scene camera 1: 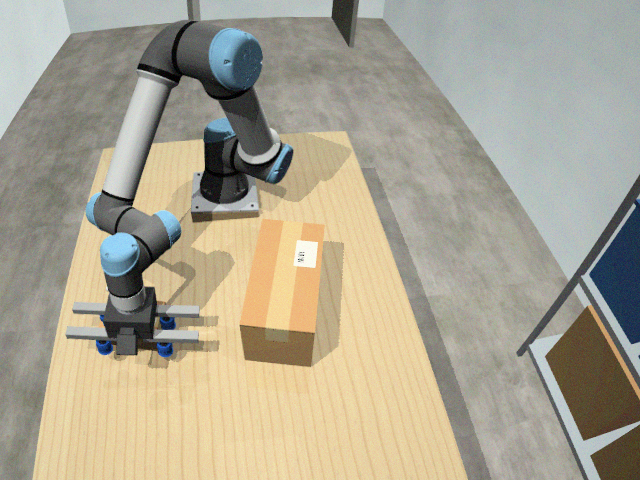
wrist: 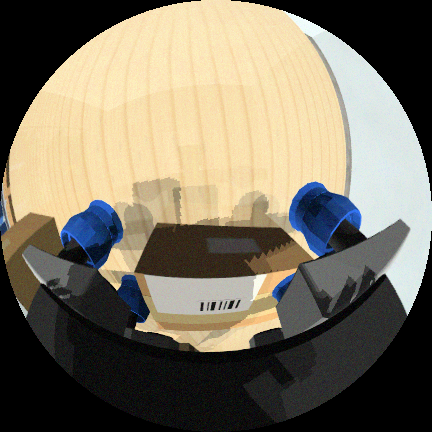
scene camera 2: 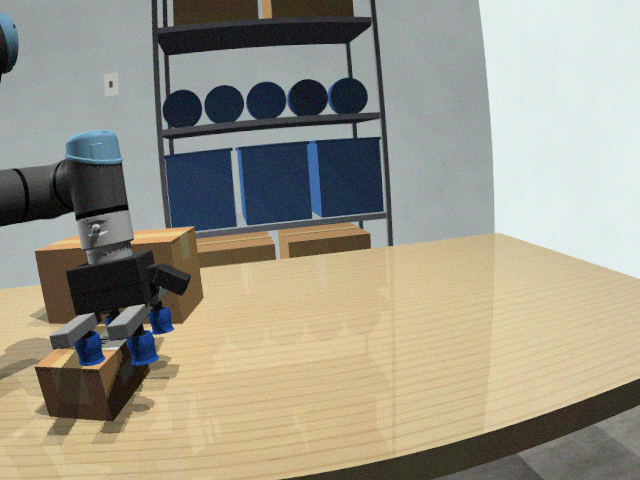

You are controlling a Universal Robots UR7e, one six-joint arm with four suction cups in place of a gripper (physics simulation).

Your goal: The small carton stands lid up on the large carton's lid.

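The small brown carton stands on the wooden table at its left side, lid up, with a white barcode label on the lid. My suction tool sits directly on top of it, and the blue cups touch its lid. In scene camera 1 the tool hides the small carton. The large carton lies flat on the table to the right of the tool, lid up, with a tape stripe and a white label on top.
The arm's base plate is bolted to the table behind the large carton. A metal shelf rack with blue bins and brown cartons stands off the table, beyond its far side.
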